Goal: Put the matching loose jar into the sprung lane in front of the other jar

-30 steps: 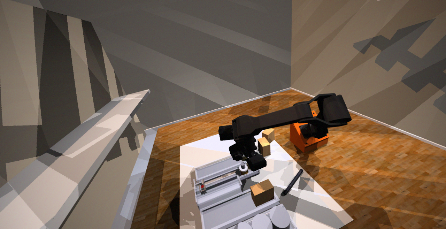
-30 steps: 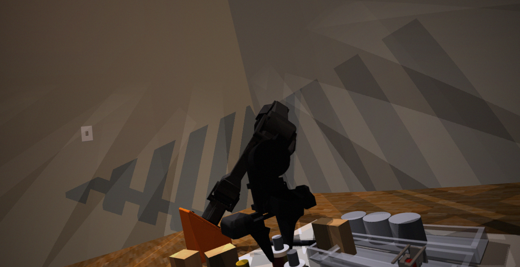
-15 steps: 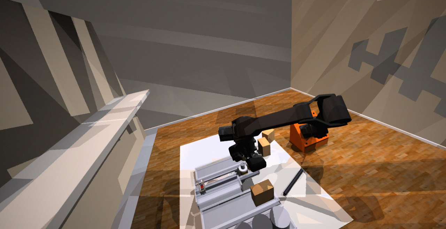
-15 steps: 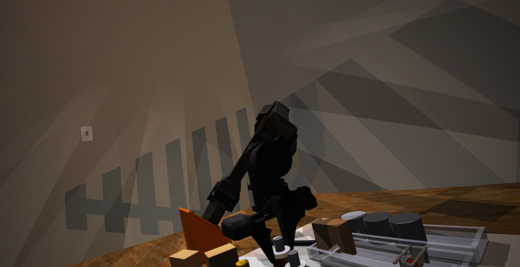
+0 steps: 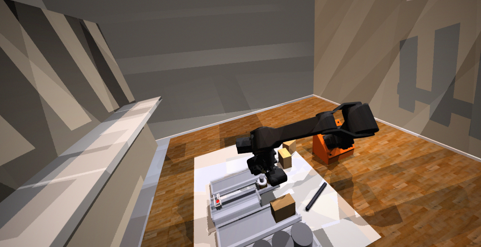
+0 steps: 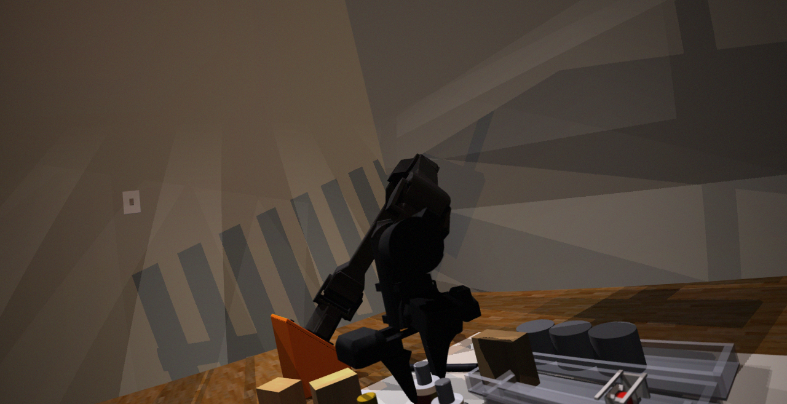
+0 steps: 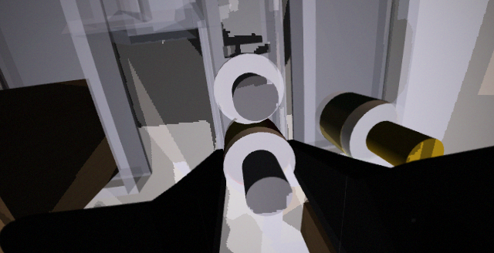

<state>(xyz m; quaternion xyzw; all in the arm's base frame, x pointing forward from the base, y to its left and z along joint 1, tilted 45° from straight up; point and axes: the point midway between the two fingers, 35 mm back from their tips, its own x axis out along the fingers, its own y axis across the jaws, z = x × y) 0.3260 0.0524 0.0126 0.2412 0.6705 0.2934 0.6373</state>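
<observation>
The brown box is 1 cm ahead of my gripper tip and 13 cm to the left of it. Also, from my gripper tip: pusher plate: 14 cm ahead, 4 cm to the left, 1 cm above; lane: 14 cm ahead, 3 cm to the left, 2 cm below; black rod: 14 cm behind, 11 cm to the left, 4 cm below.
</observation>
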